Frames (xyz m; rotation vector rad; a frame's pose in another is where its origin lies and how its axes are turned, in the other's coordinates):
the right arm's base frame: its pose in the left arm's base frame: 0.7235 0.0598 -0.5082 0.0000 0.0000 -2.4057
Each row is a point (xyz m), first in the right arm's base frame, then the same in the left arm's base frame.
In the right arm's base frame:
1: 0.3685 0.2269 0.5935
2: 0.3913 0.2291 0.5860
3: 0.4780 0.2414 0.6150
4: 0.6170 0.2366 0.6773
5: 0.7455 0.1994 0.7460
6: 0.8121 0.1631 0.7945
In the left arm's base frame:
1: 0.6027 -0.3557 0.0853
2: 0.5872 -0.3727 0.0778
3: 0.5312 -0.4400 0.1068
4: 0.4250 -0.5297 0.1691
5: 0.3048 -0.5884 0.2378
6: 0.2310 -0.6062 0.2863

